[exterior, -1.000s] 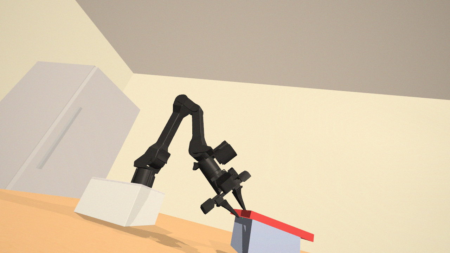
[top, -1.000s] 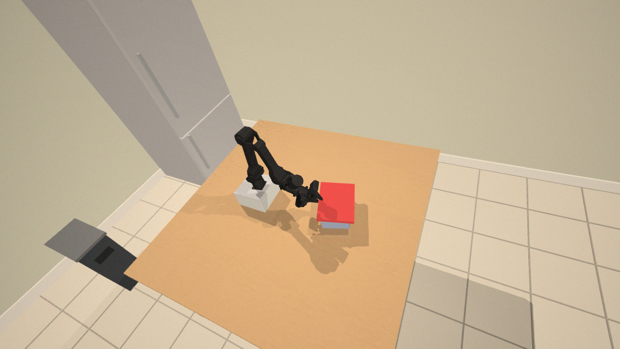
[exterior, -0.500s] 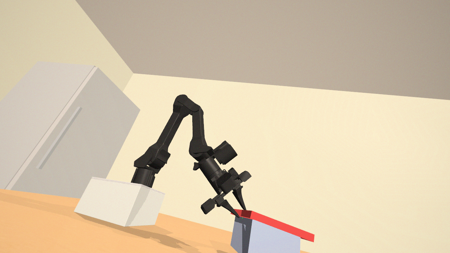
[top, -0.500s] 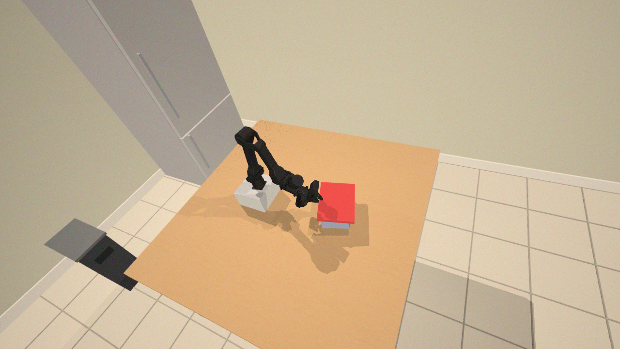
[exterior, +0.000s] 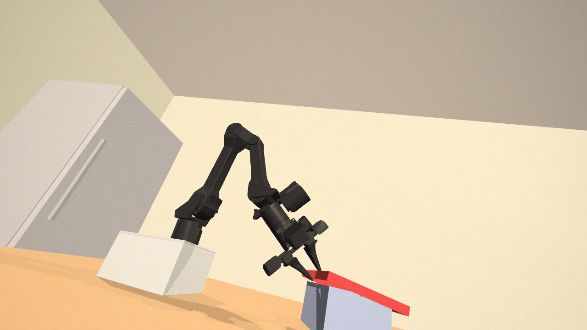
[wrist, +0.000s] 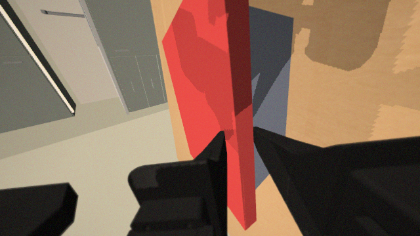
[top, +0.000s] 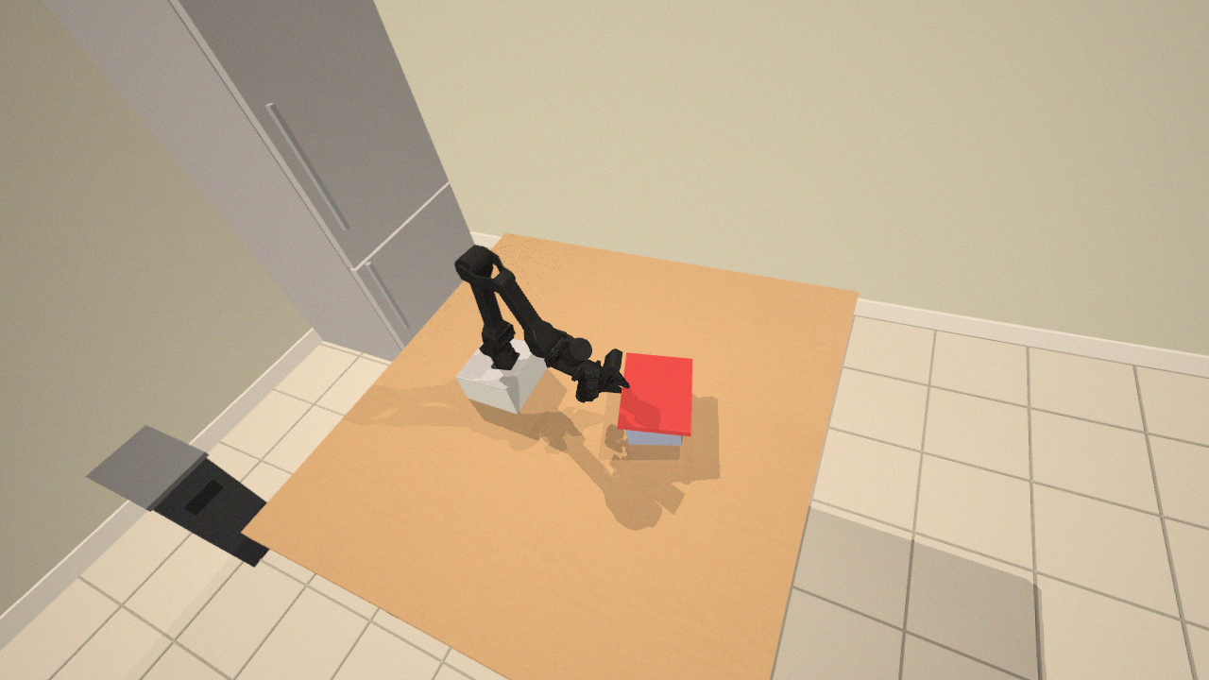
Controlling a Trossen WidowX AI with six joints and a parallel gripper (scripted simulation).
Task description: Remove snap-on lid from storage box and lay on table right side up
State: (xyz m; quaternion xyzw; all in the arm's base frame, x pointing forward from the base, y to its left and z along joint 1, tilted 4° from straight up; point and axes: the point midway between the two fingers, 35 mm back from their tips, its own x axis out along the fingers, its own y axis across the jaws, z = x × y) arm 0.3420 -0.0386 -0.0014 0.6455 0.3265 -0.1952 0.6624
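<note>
Right now the red lid is 8 cm ahead of my gripper tip, 1 cm to the left of it and 1 cm below it. From my gripper tip the other things lie so: grey storage box 7 cm ahead, 1 cm to the left, 6 cm below.
</note>
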